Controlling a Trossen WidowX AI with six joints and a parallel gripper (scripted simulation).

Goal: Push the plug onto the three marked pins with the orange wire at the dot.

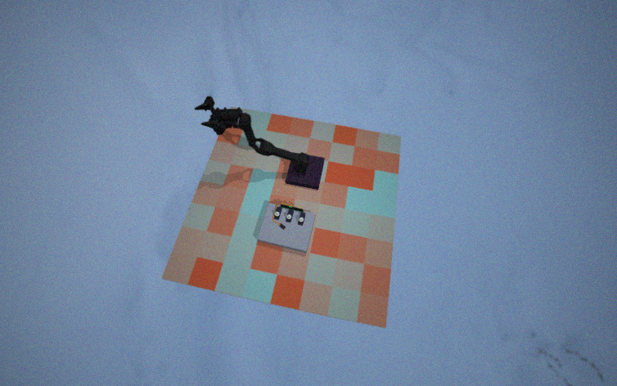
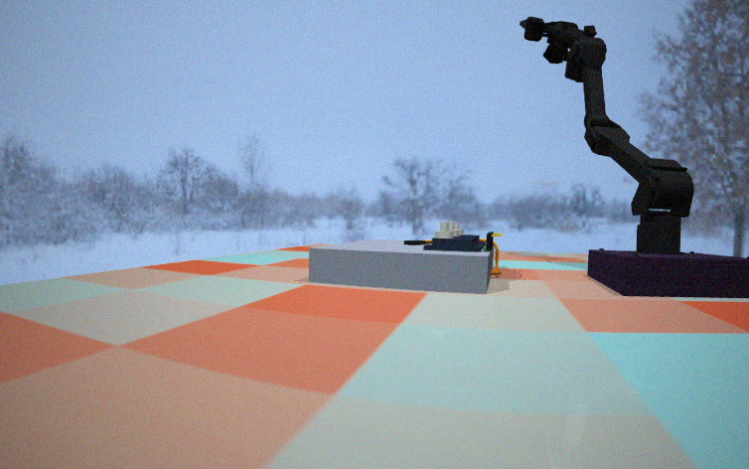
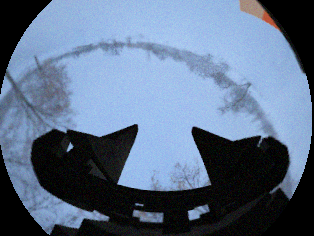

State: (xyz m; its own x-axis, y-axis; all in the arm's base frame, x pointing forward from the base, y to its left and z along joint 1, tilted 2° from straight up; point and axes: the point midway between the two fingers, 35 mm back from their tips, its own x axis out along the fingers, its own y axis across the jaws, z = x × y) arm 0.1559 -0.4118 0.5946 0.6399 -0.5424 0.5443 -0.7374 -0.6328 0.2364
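Now: the grey holder 630 mm below my gripper tip, 460 mm to the left of it and 270 mm ahead of it. Also, from my gripper tip: green band 580 mm below, 450 mm to the left, 110 mm ahead.
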